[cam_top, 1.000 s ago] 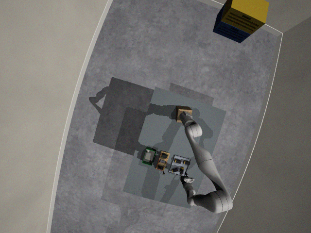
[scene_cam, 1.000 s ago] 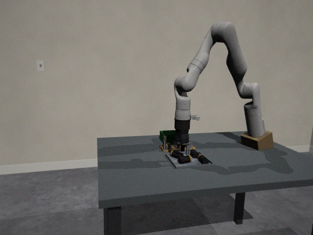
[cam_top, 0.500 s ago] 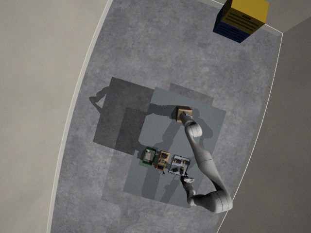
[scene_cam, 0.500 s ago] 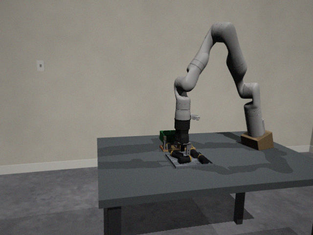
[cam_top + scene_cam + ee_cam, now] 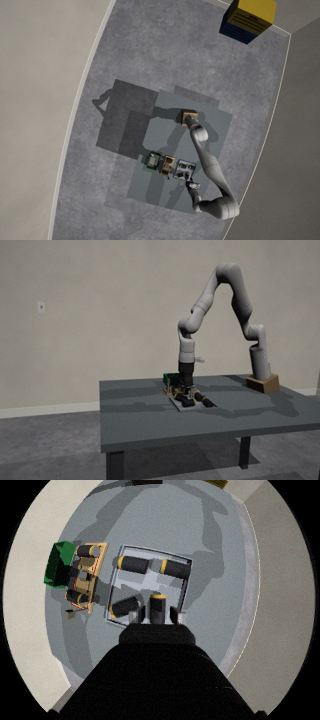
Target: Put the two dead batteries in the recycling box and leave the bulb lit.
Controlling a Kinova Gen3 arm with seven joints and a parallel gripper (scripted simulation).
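Now: hand 7 cm above the grey tray, 4 cm to the left of it and 3 cm past it. From my hand the other things lie so: green recycling box 37 cm to the right, 6 cm below, 3 cm behind.
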